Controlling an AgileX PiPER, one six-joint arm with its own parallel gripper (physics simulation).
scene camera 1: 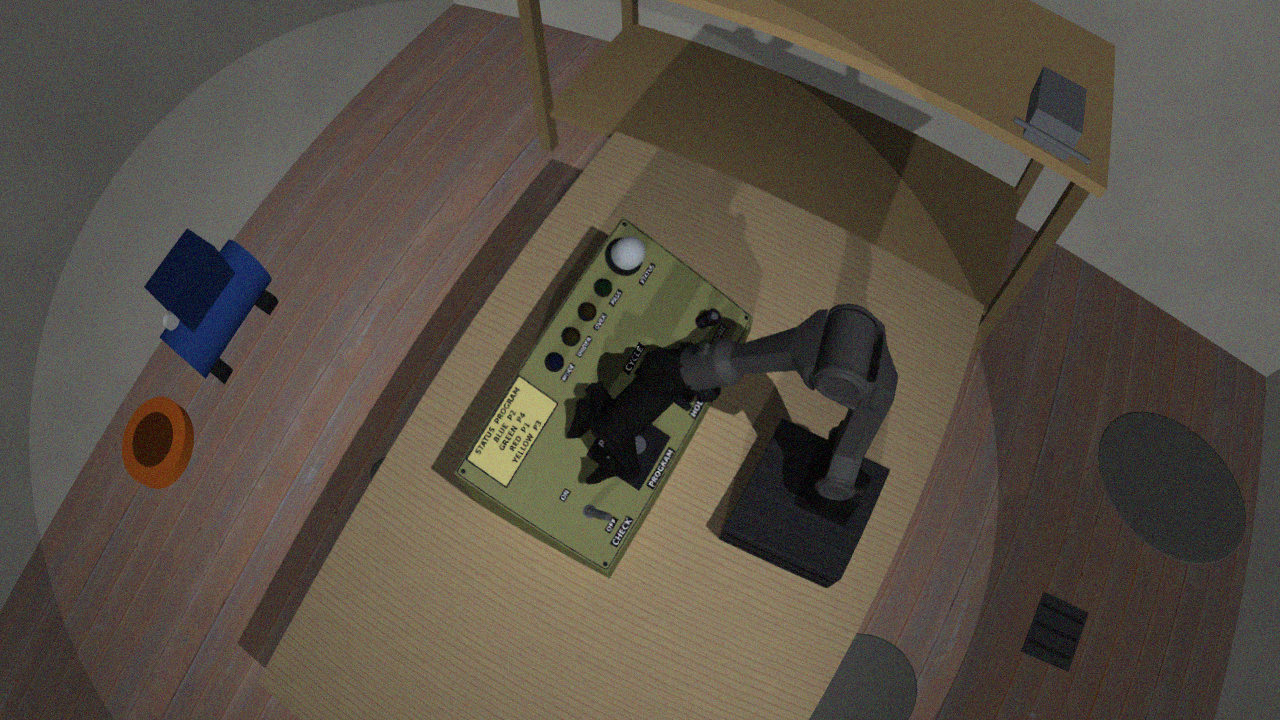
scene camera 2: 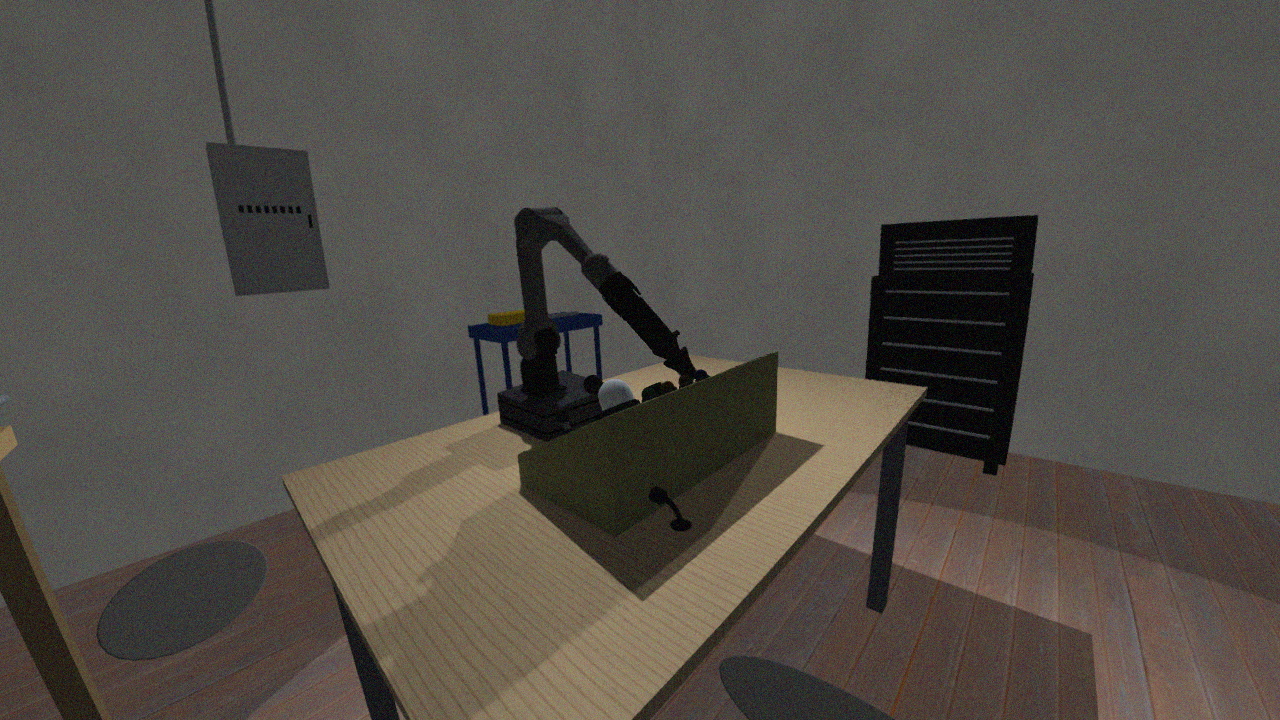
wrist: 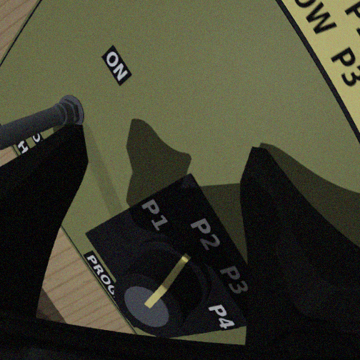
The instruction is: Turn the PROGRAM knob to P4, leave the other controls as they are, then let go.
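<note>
The PROGRAM knob [scene camera 1: 640, 445] [wrist: 146, 306] has a grey cap and a yellow pointer line, which points toward P2 in the wrist view. Its dark plate [wrist: 112, 235] reads P1 to P4. My gripper [scene camera 1: 580, 454] [scene camera 2: 689, 377] [wrist: 165, 154] is open, over the green panel [scene camera 1: 528, 488] [scene camera 2: 698, 447] [wrist: 185, 75]. In the wrist view its dark fingers stand wide apart, with the knob showing between them and nothing held. The CHECK toggle [scene camera 1: 597, 512] [wrist: 30, 122] leans away from ON; a fingertip shows close to its base. The arm partly hides the CYCLE and HOLD area.
A white dome [scene camera 1: 627, 254] [scene camera 2: 615, 394] and several dark lamps stand along the panel's far side, near a yellow chart [scene camera 1: 512, 432]. A small black lever [scene camera 1: 709, 317] stands at one panel corner. A bent black stalk [scene camera 2: 669, 507] stands behind the panel. A wooden shelf [scene camera 1: 1065, 170] borders the table.
</note>
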